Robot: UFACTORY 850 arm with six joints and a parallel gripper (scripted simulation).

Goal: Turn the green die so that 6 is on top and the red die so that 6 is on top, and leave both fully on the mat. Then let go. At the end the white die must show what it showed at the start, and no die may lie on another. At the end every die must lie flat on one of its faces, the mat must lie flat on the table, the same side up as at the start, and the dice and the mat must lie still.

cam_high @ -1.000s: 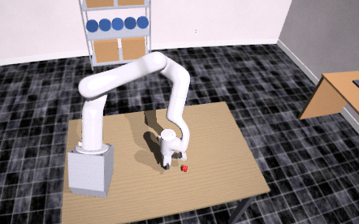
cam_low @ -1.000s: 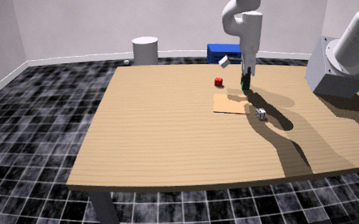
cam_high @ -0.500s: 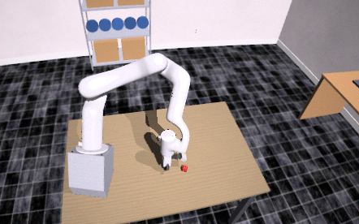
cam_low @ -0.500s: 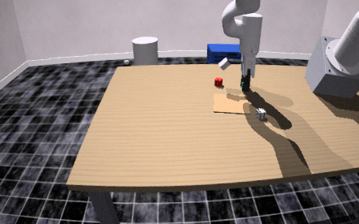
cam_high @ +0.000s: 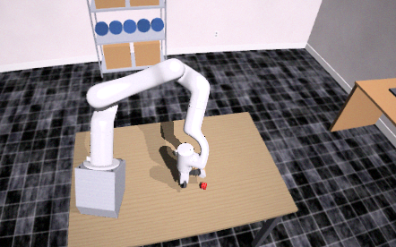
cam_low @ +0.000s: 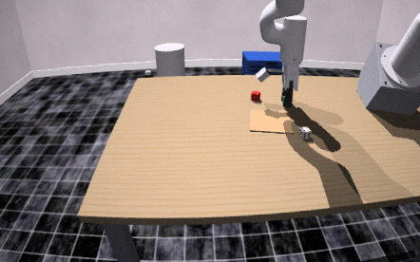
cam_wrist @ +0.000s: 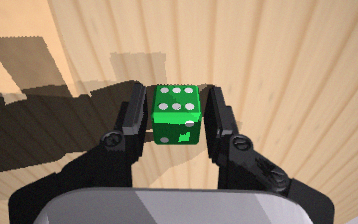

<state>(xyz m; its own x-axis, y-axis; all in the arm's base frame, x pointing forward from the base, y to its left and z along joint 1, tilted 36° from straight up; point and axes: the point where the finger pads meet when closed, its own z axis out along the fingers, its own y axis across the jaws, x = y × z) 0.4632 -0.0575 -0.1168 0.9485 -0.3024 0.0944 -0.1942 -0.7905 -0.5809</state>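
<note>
Right now my hand is 10 mm above the green die. The rest, counted from my hand: red die: 110 mm ahead, 60 mm to the right, 10 mm below; then tan mat: 120 mm to the left, 100 mm ahead, 20 mm below; then white die: 230 mm to the left, 20 mm ahead, 10 mm below.
</note>
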